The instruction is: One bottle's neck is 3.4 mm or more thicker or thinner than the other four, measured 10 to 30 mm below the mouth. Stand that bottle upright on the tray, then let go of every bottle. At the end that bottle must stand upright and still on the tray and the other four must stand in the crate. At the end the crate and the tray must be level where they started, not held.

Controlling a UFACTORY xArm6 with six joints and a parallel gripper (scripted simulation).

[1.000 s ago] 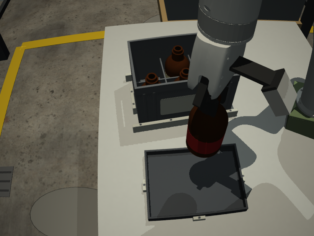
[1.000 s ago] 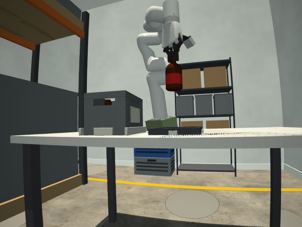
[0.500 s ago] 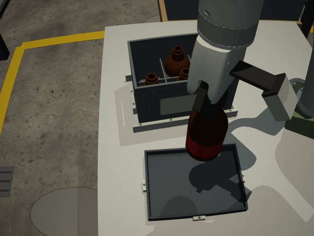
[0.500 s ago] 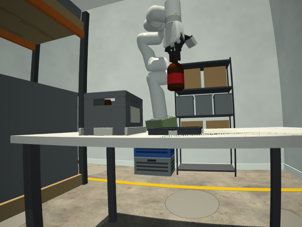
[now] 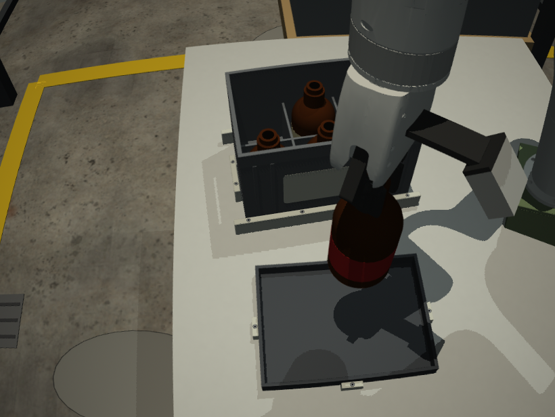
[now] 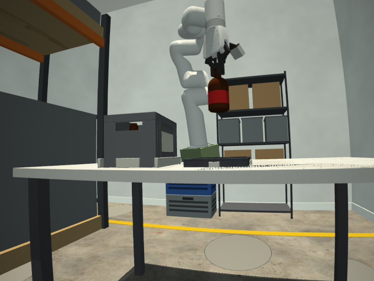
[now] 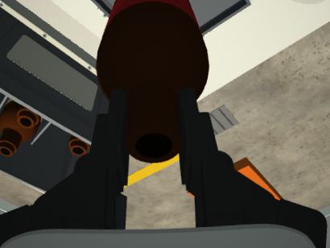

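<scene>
Now: hand 70 mm above the glass bottle. The rest, counted from my hand: dark tray 320 mm below; dark crate 290 mm to the right, 250 mm below.
</scene>
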